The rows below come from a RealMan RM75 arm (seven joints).
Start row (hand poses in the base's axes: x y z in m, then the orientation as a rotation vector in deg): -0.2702 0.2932 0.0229 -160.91 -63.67 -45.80
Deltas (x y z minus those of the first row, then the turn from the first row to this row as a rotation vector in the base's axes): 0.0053 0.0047 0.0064 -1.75 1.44 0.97; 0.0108 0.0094 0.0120 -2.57 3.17 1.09; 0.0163 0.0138 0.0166 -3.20 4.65 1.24; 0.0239 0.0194 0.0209 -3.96 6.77 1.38; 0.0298 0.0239 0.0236 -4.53 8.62 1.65; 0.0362 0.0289 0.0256 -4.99 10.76 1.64; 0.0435 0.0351 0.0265 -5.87 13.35 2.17; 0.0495 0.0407 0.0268 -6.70 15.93 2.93; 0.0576 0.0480 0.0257 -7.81 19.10 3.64; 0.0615 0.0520 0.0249 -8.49 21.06 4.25; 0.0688 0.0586 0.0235 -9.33 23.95 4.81; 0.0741 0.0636 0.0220 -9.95 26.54 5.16; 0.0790 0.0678 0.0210 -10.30 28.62 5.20; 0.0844 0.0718 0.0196 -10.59 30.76 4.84; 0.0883 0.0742 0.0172 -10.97 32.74 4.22
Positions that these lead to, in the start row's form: -0.2649 0.2979 0.0293 -161.66 -65.99 -42.97; -0.2594 0.3026 0.0349 -162.31 -66.47 -40.08; -0.2539 0.3070 0.0395 -162.73 -66.88 -37.61; -0.2463 0.3126 0.0438 -163.23 -67.24 -34.12; -0.2404 0.3171 0.0465 -163.43 -67.66 -31.11; -0.2340 0.3221 0.0485 -163.70 -67.56 -27.72; -0.2267 0.3283 0.0494 -163.76 -68.33 -23.44; -0.2207 0.3339 0.0497 -163.50 -69.33 -19.20; -0.2126 0.3412 0.0486 -163.30 -70.27 -13.95; -0.2087 0.3452 0.0478 -162.96 -71.04 -10.70; -0.2014 0.3518 0.0464 -162.52 -71.57 -6.03; -0.1961 0.3568 0.0449 -162.07 -71.72 -1.93; -0.1912 0.3610 0.0439 -161.75 -71.41 1.26; -0.1858 0.3650 0.0425 -161.65 -70.53 4.48; -0.1819 0.3674 0.0401 -161.81 -69.42 7.51
